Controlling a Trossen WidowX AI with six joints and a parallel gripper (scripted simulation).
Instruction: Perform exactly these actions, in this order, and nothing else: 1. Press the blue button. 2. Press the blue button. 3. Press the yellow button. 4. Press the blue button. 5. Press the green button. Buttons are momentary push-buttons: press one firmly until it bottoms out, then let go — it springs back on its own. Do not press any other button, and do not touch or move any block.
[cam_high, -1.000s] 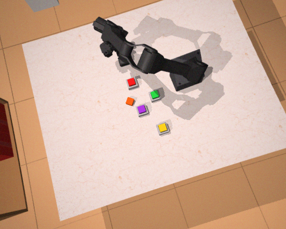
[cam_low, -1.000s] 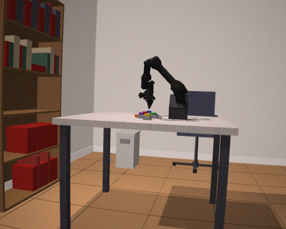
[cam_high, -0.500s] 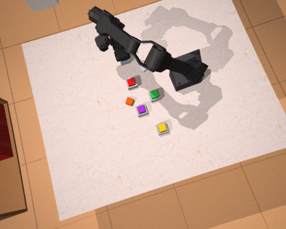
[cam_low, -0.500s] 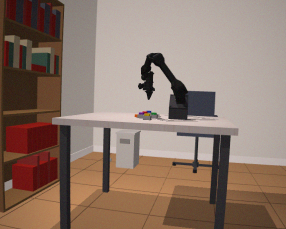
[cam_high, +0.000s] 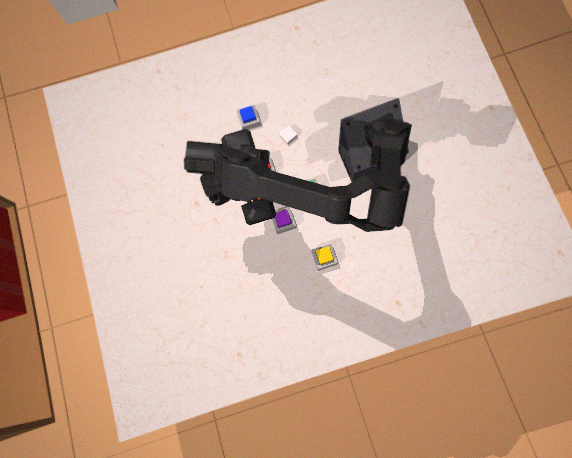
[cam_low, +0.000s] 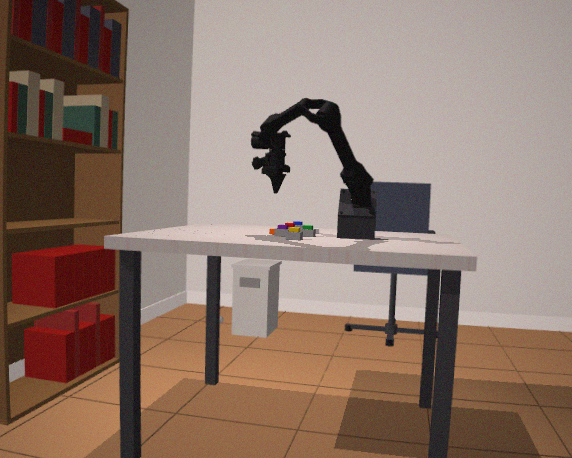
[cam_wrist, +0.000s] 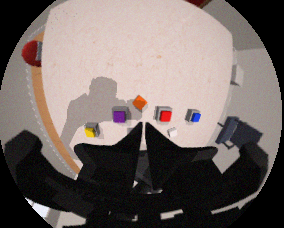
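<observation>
The yellow button lies 90 mm behind my gripper tip, 180 mm to the left of it and 120 mm below it. The rest, counted from my gripper tip: orange block 10 mm to the right, 140 mm below; purple button 40 mm behind, 60 mm to the left, 120 mm below; red button 50 mm behind, 80 mm to the right, 120 mm below.
</observation>
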